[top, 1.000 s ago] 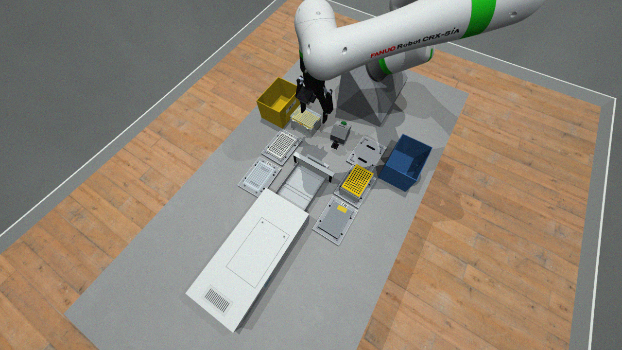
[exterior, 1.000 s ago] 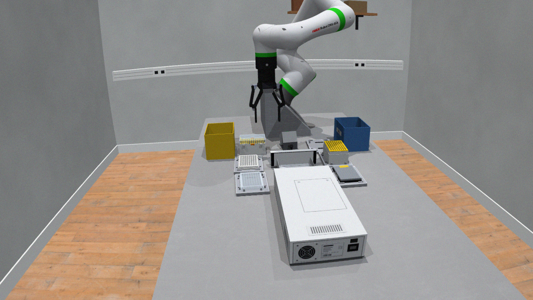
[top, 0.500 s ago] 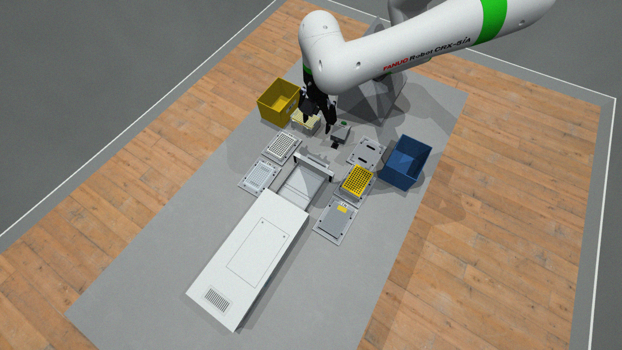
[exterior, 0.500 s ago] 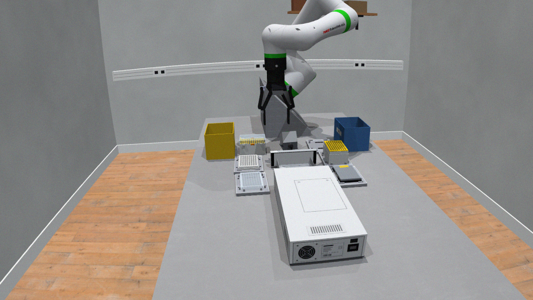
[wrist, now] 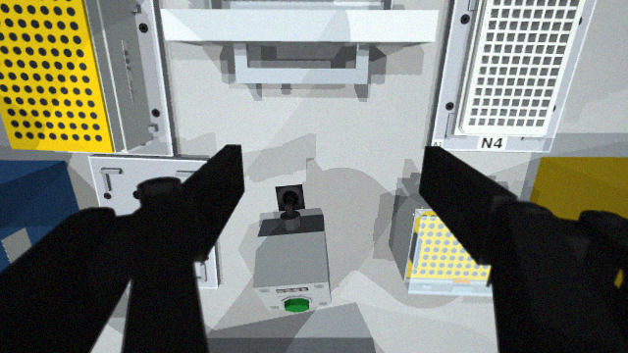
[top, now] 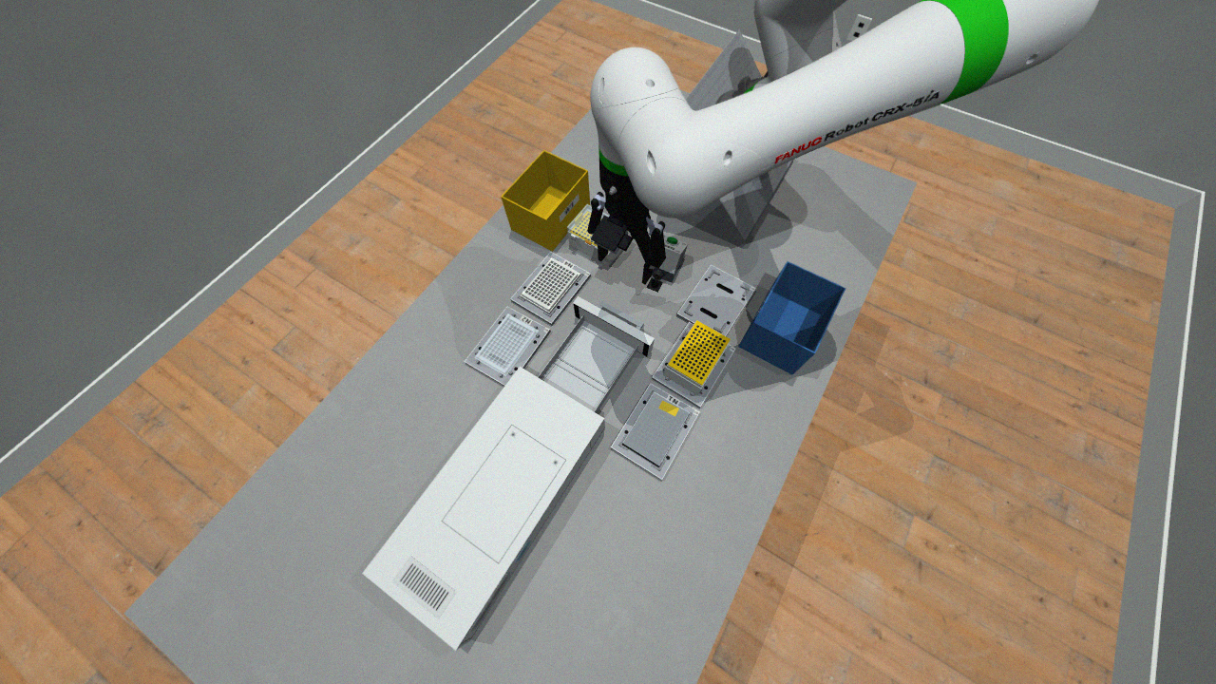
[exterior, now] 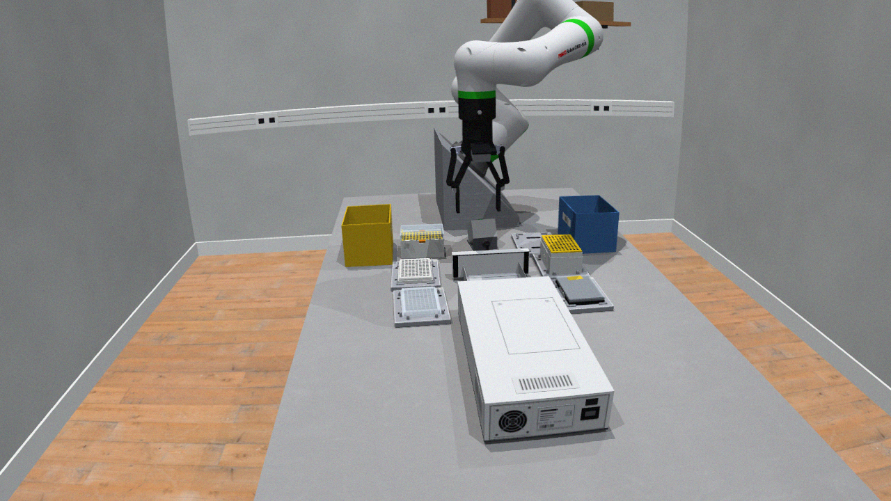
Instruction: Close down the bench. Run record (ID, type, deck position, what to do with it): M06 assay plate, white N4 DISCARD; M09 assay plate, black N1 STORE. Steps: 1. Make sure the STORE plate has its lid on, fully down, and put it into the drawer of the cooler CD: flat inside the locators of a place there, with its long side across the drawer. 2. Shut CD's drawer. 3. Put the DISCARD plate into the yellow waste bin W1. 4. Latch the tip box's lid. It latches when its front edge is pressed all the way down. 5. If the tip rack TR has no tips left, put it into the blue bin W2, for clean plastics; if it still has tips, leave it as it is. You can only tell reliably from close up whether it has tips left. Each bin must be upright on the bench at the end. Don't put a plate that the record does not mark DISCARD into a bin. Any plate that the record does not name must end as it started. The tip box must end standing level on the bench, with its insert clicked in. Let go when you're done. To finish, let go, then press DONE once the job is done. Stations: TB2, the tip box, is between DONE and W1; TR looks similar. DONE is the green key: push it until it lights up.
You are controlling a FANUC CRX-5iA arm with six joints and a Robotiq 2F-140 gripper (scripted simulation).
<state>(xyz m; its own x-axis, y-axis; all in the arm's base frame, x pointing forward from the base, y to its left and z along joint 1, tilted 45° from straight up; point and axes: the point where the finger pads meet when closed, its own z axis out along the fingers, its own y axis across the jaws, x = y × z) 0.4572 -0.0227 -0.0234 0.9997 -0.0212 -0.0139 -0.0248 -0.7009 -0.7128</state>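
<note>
The nest N1 lies 230 mm ahead of my hand, 210 mm to the left of it and 170 mm below it. The rest, counted from my hand: white assay plate 170 mm to the right, 160 mm below, 50 mm ahead; tip box lid 140 mm to the right, 120 mm below, 120 mm behind; green DONE key 180 mm behind, 110 mm below, 30 mm to the left.
</note>
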